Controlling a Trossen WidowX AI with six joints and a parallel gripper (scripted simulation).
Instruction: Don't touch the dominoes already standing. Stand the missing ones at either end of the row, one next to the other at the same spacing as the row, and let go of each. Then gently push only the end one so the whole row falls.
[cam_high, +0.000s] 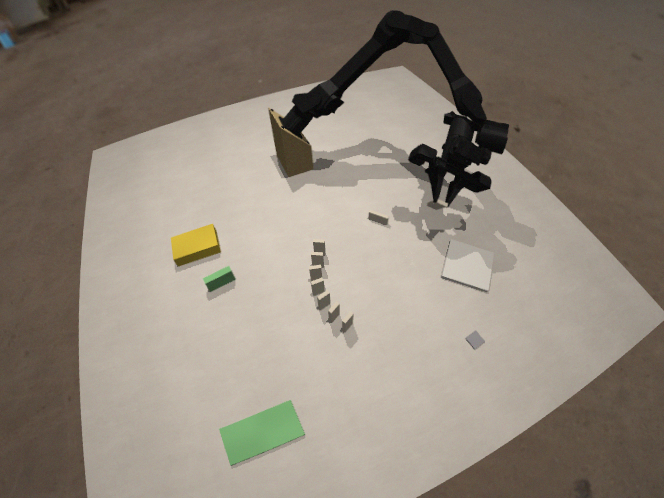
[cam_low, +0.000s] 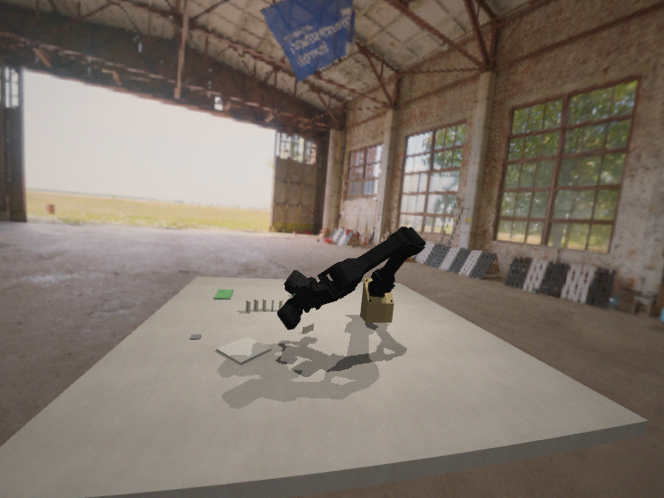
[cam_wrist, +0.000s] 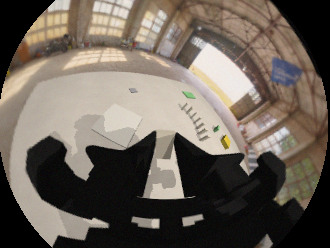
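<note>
The white tile is 120 mm below my gripper tip, 100 mm ahead of it and 40 mm to the left of it. Also, from my gripper tip: small green block 490 mm to the right, 100 mm below, 70 mm behind; then small grey tile 260 mm ahead, 120 mm below, 40 mm to the right; then flat green tile 490 mm to the right, 270 mm ahead, 120 mm below.
</note>
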